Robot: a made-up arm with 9 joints.
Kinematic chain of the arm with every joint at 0, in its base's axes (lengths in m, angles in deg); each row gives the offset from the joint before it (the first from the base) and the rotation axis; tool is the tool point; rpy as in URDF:
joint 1: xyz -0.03 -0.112 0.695 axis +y
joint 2: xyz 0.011 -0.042 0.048 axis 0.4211 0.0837 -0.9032
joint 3: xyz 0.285 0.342 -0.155 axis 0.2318 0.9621 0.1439
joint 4: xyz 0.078 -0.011 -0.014 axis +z
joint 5: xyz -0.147 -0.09 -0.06 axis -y
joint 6: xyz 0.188 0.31 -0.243 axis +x
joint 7: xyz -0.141 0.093 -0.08 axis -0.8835 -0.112 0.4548
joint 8: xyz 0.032 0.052 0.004 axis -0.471 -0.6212 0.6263
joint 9: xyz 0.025 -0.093 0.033 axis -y
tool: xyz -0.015 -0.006 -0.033 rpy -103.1 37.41 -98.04
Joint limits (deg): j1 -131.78..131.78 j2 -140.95..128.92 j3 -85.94..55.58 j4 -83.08..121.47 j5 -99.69..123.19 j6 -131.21..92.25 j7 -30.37..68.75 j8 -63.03..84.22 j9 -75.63..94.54
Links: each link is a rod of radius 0.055 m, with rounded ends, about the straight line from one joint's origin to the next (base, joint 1, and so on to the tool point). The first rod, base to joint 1, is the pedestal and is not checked.
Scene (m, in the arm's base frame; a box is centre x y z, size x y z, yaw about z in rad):
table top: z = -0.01
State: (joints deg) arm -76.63 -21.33 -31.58 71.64 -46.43 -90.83 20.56 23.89 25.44
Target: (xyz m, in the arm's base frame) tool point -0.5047 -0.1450 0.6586
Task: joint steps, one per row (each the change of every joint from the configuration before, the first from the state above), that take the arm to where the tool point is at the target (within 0.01 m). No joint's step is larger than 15 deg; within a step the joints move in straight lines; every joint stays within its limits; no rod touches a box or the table.
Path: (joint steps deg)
1: 14.28 -4.22 8.59 -7.72 -4.75 3.45 2.77 3.83 1.38
2: 14.29 -4.21 8.59 -7.71 -4.76 3.45 2.76 3.84 1.39
3: 14.28 -4.22 8.60 -7.72 -4.75 3.45 2.77 3.83 1.38
4: 14.28 -4.21 8.59 -7.72 -4.75 3.44 2.76 3.84 1.39
5: 14.28 -4.22 8.59 -7.71 -4.75 3.45 2.77 3.83 1.38
6: 14.29 -4.22 8.59 -7.72 -4.76 3.45 2.77 3.83 1.39
7: 14.28 -4.21 8.60 -7.72 -4.75 3.45 2.76 3.84 1.38

